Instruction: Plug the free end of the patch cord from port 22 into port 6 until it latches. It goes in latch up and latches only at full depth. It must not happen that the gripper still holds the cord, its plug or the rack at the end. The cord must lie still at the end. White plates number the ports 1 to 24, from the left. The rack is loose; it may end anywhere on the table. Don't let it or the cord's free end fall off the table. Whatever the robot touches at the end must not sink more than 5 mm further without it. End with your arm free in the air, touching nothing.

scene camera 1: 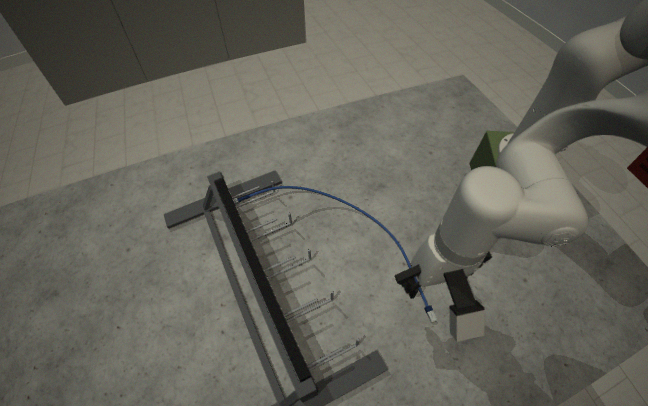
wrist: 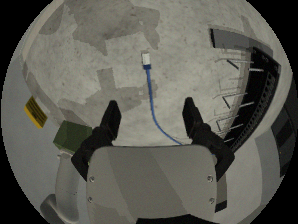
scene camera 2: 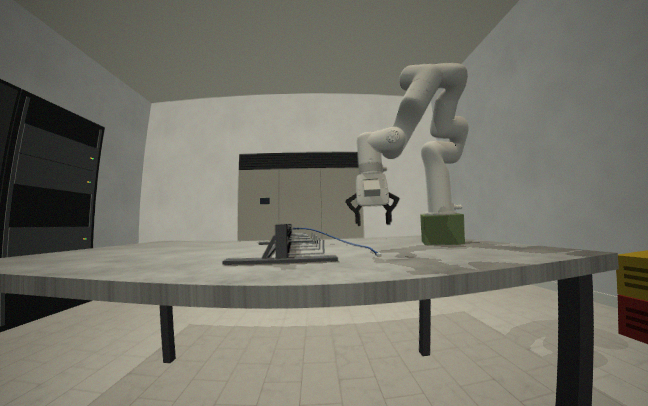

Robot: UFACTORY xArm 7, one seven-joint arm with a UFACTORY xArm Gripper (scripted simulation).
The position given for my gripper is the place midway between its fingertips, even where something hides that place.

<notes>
In view: my gripper (scene camera 1: 432, 284).
My gripper is seen too in the wrist view (wrist: 151, 106) and in scene camera 2 (scene camera 2: 373, 225).
</notes>
